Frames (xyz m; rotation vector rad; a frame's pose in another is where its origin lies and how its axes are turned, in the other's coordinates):
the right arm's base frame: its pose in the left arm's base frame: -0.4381 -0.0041 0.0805 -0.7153 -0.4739 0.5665
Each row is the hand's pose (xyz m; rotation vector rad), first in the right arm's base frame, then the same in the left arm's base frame.
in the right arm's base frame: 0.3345 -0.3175 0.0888 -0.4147 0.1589 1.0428
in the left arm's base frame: -0.1380 0.0510 0.4376 -1.4009 -0.0235 1.3924
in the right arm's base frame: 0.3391 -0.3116 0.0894 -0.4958 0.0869 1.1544
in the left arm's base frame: -0.1368 0.0578 0.4347 -1.4876 -0.0631 1.5139
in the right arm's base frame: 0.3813 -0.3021 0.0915 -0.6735 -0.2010 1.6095
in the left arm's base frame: -0.1093 0.0912 0.4381 -1.6698 -0.1642 2.0492
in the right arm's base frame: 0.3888 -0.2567 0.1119 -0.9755 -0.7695 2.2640
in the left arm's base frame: -0.1299 0.1336 0.4206 1.4828 0.3453 -2.3325
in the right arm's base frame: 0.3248 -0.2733 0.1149 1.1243 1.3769 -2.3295
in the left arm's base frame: -0.1744 0.0847 0.4211 0.8281 0.5127 -1.7410
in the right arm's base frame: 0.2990 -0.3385 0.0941 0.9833 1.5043 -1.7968
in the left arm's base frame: -0.1611 0.0183 0.4487 0.4923 0.6572 -1.3786
